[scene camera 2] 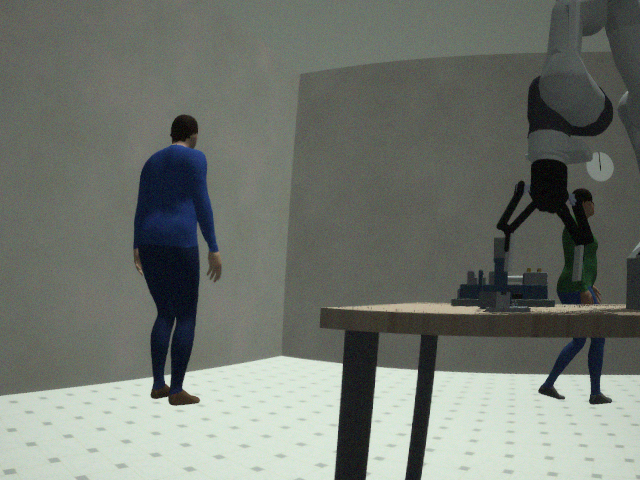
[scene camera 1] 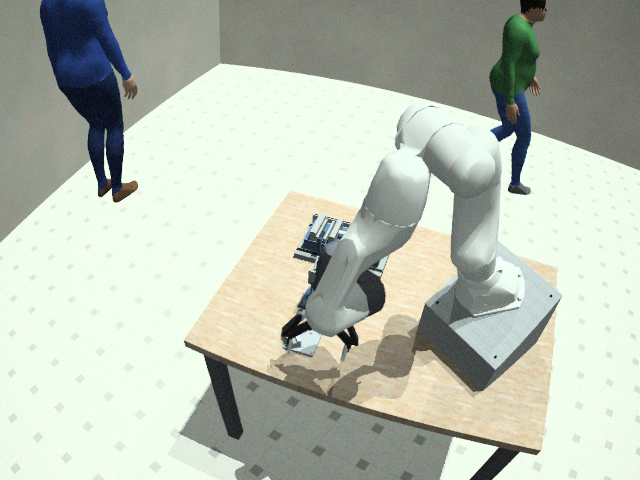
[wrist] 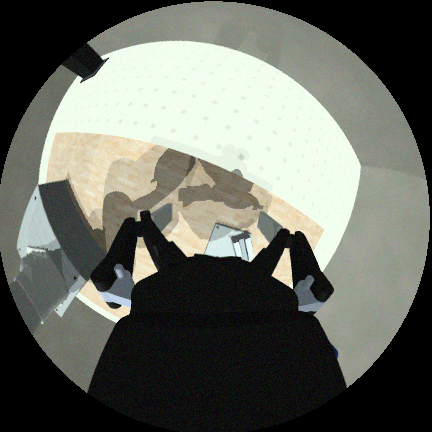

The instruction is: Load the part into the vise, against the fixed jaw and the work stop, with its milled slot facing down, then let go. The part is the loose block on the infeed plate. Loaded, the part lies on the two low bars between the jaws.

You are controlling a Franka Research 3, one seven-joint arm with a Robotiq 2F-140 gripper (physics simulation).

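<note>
The part (scene camera 1: 295,341) (scene camera 2: 496,300) (wrist: 242,246) is a small light grey block on the infeed plate (scene camera 1: 310,345) (wrist: 218,241), near the table's front edge. In the wrist view a dark lengthwise groove shows on its upper side; the fine shape is too small to tell. My gripper (scene camera 1: 316,349) (scene camera 2: 542,272) (wrist: 215,214) is wide open and empty, pointing down above the plate. In scene camera 1, one fingertip appears close by the part and the other over the table beyond the plate. The vise (scene camera 1: 326,227) stands farther back, partly hidden by the arm; its work stop cannot be made out.
A blue post (scene camera 2: 499,273) with a grey block on top stands between plate and vise, near one finger in scene camera 2. The robot's grey base block (scene camera 1: 460,335) (wrist: 75,215) stands on the table (scene camera 1: 248,310). Two people stand on the floor beyond the table.
</note>
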